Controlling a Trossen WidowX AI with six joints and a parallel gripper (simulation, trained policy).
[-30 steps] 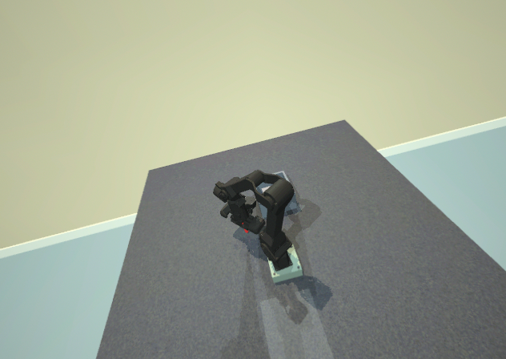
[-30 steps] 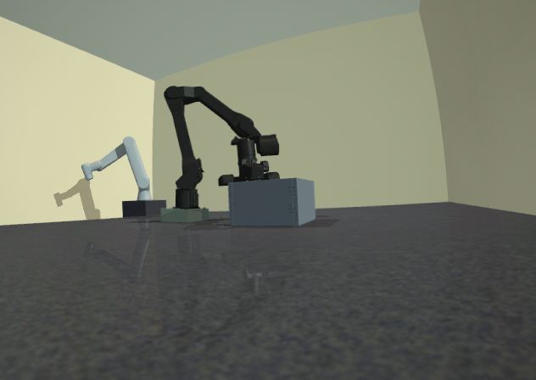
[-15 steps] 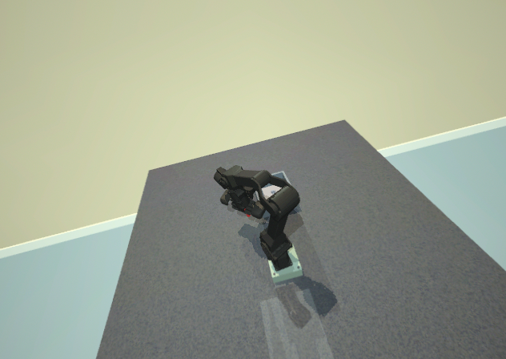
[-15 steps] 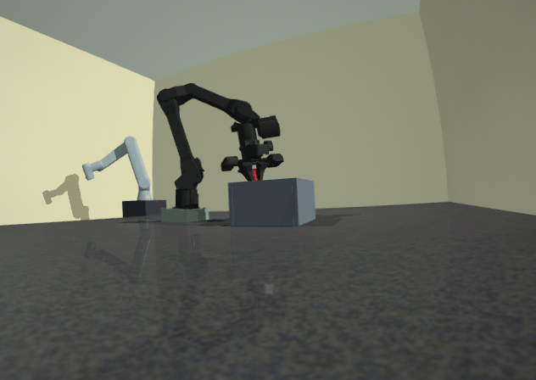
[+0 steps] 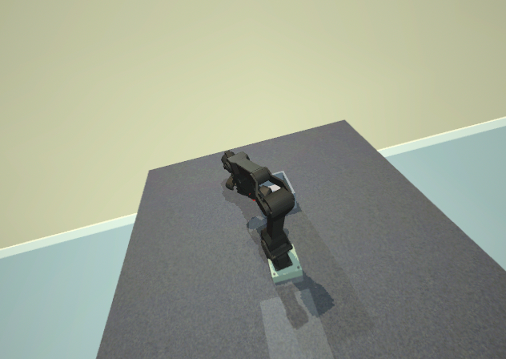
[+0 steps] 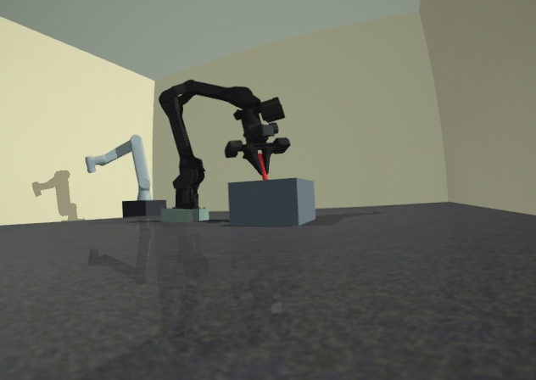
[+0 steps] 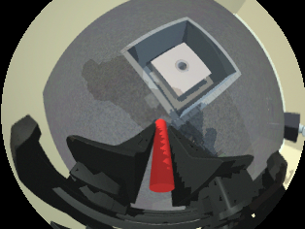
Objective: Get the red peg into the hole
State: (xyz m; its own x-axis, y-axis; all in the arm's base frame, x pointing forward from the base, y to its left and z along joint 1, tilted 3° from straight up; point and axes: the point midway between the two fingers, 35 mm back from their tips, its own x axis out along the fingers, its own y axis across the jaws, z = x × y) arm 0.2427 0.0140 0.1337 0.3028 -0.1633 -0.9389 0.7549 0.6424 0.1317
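The plate is 5 cm ahead of my gripper tip, 10 cm to the right of it and 8 cm below it. From my gripper tip the other things lie so: red peg (1 cm behind, 1 cm to the left, 2 cm above); grey box (5 cm ahead, 10 cm to the right, 10 cm below).
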